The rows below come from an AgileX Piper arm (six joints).
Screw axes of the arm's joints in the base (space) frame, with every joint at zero. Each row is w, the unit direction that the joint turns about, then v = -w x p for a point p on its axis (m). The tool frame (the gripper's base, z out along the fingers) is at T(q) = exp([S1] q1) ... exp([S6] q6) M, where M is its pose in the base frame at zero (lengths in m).
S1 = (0, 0, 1, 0.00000, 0.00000, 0.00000)
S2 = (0, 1, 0, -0.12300, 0.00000, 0.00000)
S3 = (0, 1, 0, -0.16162, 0.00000, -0.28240)
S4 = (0.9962, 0, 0.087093, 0.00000, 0.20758, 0.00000)
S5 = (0, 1, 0, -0.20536, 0.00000, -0.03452)
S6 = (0.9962, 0, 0.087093, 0.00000, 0.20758, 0.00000)
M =
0.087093 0 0.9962 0.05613
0 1 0 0.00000
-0.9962 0 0.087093 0.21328
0 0 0 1
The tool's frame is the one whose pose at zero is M.
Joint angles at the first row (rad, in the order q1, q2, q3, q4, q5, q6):
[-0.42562 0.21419 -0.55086 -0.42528 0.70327 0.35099]
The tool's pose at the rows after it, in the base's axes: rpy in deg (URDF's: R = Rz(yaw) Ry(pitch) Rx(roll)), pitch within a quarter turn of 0, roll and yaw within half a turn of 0; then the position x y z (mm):
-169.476, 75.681, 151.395, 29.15, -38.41, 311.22
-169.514, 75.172, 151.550, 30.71, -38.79, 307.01
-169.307, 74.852, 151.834, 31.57, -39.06, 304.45
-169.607, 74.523, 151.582, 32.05, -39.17, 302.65
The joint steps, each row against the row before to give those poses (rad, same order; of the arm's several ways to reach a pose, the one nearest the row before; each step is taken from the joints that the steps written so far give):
[-0.00009 -0.00089 0.04742 0.00954 -0.02899 -0.00013]
[0.00012 0.00004 0.01523 0.00179 -0.00697 0.00017]
[0.00007 -0.00002 0.00921 -0.00009 -0.00385 0.00009]
[-0.00002 0.00000 0.00562 0.00192 0.00000 -0.00004]

